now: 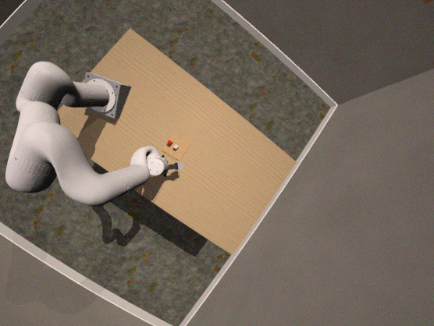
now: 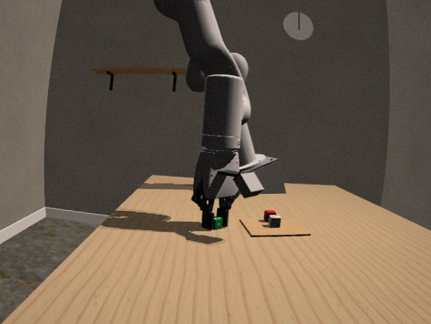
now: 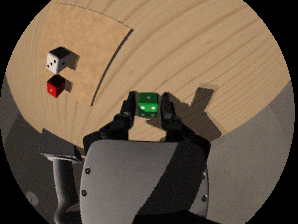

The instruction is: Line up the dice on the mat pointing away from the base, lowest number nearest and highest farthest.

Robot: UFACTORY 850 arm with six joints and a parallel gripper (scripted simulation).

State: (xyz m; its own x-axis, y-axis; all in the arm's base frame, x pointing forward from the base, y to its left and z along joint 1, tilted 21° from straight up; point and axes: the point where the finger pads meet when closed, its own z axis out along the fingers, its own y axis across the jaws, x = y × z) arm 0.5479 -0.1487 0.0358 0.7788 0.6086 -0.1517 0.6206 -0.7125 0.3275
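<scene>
My hand is 1 cm above the green die. From my hand the other things lie so: white die (14 cm to the left, 1 cm below, 1 cm behind); then red die (14 cm to the left, 6 cm behind, 1 cm below); then tan mat (14 cm to the left, 2 cm below, 1 cm behind).
</scene>
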